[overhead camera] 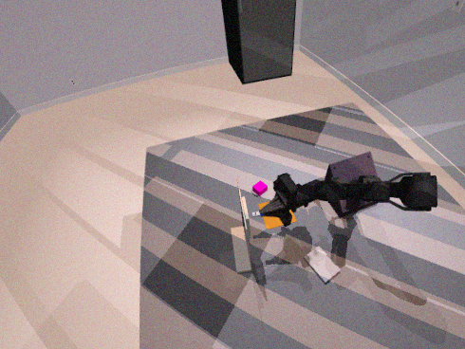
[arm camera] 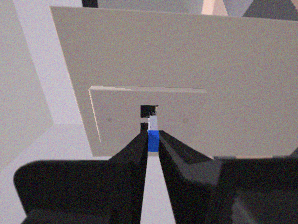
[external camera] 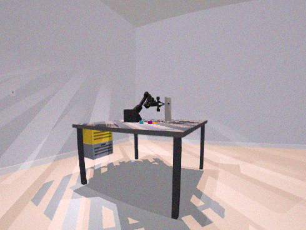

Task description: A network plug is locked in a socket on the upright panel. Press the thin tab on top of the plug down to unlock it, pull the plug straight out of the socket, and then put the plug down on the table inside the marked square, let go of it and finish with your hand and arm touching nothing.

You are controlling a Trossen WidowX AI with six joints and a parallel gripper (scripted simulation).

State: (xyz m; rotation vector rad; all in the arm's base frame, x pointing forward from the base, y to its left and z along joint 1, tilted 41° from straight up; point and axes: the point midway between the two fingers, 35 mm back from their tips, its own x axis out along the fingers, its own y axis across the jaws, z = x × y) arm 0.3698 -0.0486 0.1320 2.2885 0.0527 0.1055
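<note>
The orange marked square is 11 cm behind my gripper tip, 11 cm to the right of it and 23 cm below it. From my gripper tip the other things lie so: beige panel 5 cm ahead, 9 cm below; blue network plug 1 cm ahead; pale flat tile 17 cm behind, 14 cm to the left, 22 cm below.
</note>
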